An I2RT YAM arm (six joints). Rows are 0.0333 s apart.
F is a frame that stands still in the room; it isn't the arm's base.
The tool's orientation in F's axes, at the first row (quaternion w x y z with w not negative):
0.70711, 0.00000, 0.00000, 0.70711
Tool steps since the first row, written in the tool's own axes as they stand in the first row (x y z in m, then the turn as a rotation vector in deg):
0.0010, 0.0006, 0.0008, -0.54, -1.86, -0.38
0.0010, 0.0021, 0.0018, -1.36, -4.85, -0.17
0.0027, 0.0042, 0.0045, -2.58, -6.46, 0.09
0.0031, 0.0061, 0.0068, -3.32, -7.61, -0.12
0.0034, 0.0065, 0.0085, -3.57, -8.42, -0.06
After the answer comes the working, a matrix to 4 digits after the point.
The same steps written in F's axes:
-0.0006, 0.0010, 0.0008, 1.86, -0.54, -0.38
-0.0021, 0.0010, 0.0018, 4.85, -1.36, -0.17
-0.0042, 0.0027, 0.0045, 6.46, -2.58, 0.09
-0.0061, 0.0031, 0.0068, 7.61, -3.32, -0.12
-0.0065, 0.0034, 0.0085, 8.42, -3.57, -0.06

The tool's axes in the first row as the columns of a matrix, in F's axes (rounded; the answer above uses it unrounded):
0.0000, -1.0000, 0.0000
1.0000, 0.0000, 0.0000
0.0000, 0.0000, 1.0000

